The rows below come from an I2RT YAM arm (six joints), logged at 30 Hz.
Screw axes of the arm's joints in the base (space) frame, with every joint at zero. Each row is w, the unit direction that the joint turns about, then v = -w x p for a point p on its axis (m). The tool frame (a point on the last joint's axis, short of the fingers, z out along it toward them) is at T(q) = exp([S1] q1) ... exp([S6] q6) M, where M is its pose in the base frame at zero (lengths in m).
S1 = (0, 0, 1, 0, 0, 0)
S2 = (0, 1, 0, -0.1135, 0, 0.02)
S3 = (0, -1, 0, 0.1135, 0, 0.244)
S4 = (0, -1, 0, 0.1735, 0, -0.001)
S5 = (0, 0, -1, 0, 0.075, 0)
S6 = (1, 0, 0, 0, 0.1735, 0)
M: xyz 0.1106 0 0.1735 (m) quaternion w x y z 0.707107 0 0.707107 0
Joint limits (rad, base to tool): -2.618..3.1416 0..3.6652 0..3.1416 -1.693..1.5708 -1.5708..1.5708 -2.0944..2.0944
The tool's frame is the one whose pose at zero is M.
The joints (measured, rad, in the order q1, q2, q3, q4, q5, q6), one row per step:
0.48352 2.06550 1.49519 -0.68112 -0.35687 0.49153
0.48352 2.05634 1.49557 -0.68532 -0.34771 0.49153
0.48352 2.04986 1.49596 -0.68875 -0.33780 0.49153
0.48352 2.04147 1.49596 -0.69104 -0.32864 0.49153
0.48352 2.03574 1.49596 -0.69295 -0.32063 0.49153
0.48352 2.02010 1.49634 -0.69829 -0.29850 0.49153
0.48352 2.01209 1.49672 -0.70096 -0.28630 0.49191
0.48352 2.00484 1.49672 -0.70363 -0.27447 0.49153
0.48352 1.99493 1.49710 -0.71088 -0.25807 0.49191
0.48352 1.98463 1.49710 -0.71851 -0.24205 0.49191
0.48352 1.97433 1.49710 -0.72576 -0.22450 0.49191
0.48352 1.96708 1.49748 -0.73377 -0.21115 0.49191
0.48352 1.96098 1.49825 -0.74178 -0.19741 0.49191
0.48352 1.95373 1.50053 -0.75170 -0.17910 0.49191
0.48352 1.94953 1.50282 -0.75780 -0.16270 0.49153
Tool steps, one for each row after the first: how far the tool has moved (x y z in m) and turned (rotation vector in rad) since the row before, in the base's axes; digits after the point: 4 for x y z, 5 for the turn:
-0.0006 -0.0006 0.0035 -0.00521 -0.00877 -0.00290
-0.0004 -0.0006 0.0024 -0.00671 -0.00741 -0.00318
-0.0004 -0.0006 0.0031 -0.00483 -0.00943 -0.00298
-0.0003 -0.0005 0.0021 -0.00492 -0.00690 -0.00264
-0.0009 -0.0013 0.0059 -0.01348 -0.01914 -0.00745
-0.0004 -0.0007 0.0030 -0.00742 -0.01023 -0.00454
-0.0005 -0.0007 0.0026 -0.00775 -0.00936 -0.00379
-0.0009 -0.0011 0.0036 -0.01211 -0.00968 -0.00613
-0.0011 -0.0012 0.0036 -0.01202 -0.00933 -0.00569
-0.0011 -0.0012 0.0036 -0.01309 -0.01032 -0.00629
-0.0010 -0.0010 0.0025 -0.01121 -0.00546 -0.00480
-0.0008 -0.0010 0.0022 -0.01189 -0.00495 -0.00493
-0.0008 -0.0011 0.0029 -0.01532 -0.00760 -0.00655
-0.0003 -0.0008 0.0019 -0.01347 -0.00758 -0.00552

